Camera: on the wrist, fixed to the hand. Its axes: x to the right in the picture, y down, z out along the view.
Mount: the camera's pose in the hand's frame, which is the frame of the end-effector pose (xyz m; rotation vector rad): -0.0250 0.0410 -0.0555 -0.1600 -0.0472 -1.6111
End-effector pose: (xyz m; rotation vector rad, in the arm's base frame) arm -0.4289 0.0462 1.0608 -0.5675 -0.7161 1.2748
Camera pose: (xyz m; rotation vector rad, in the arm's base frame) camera -0.4172 0.0308 0.9900 0.0366 -0.9649 -0.2749
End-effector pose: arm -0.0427 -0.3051 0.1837 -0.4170 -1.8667 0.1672
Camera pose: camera 0.0246 -0.2813 0.1669 1.0327 -1.7431 -1.0469
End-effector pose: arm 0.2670 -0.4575 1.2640 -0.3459 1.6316 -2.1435
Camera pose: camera 0.2719 -0.4074 1.2106 1.3625 -0.9231 1.6129
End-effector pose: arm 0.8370 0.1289 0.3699 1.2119 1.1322 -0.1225
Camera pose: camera 0.8157 0.1775 0.4206 -0.0988 1.7718 -1.2185
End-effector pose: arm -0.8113 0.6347 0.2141 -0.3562 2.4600 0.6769
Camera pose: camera -0.8315 0.6418 0.2843 -1.9543 1.3070 0.1057
